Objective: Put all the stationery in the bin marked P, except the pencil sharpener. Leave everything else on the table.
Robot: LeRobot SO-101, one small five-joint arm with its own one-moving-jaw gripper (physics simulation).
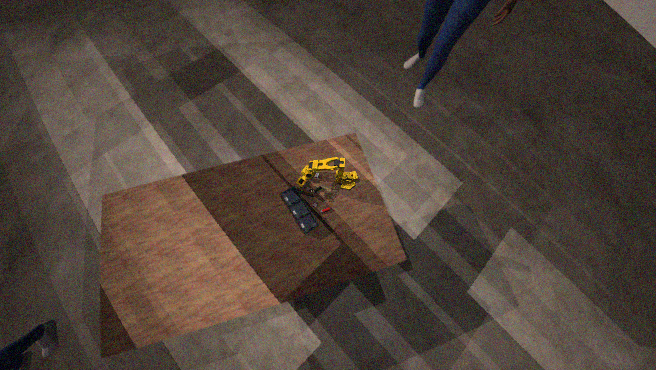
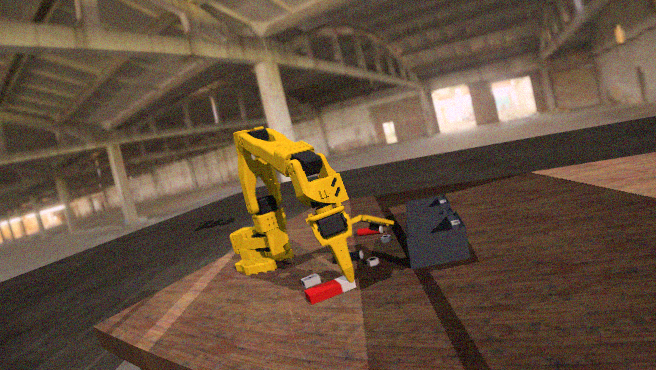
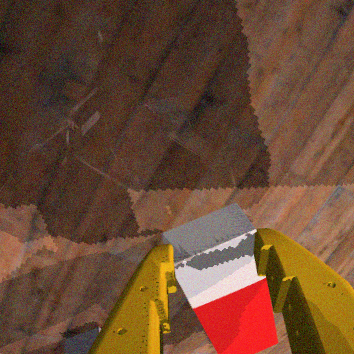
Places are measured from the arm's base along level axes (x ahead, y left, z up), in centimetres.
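Pixels of known places: hand, tool point: (image 1: 307,178) (image 2: 347,274) (image 3: 173,261); arm's base, link origin: (image 1: 343,182) (image 2: 274,263).
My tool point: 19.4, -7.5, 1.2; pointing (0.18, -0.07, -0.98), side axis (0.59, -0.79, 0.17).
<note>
Ahead of a thing's pixels: the offset from my tool point to its top centre, as dx, dy, dz. "*": to the spot under its first point. Level surfaces: height alone.
A red and white block, likely an eraser {-1.3, -3.2, +0.1} (image 2: 324,292) (image 3: 235,315), lies on the table beside the arm. My gripper (image 2: 351,281) (image 3: 213,239) is shut on its white end, with a jaw against each side. A small silver-grey sharpener {-6.1, -0.5, -0.1} (image 1: 317,175) (image 2: 310,280) (image 3: 83,341) lies close by. A red cylinder with a white end {-4.7, +20.7, +0.2} (image 1: 326,210) (image 2: 368,232) and a black cylinder with a white end {-3.8, +8.0, +0.2} (image 1: 317,190) (image 2: 358,255) lie farther along. The dark three-compartment bin row {* +5.4, +24.2, -0.5} (image 1: 309,221) (image 2: 436,250) stands beyond them; its label letters are unreadable.
Two small pale nut-like pieces {+0.0, +16.3, -0.4} (image 2: 385,239) {+1.2, +6.2, -0.4} (image 2: 372,261) lie between the cylinders and the bins. The yellow arm base (image 1: 348,180) (image 2: 255,265) stands on the wooden table {dz -1.2} (image 1: 190,280) (image 2: 525,300). A person (image 1: 442,45) stands on the floor beyond the table.
</note>
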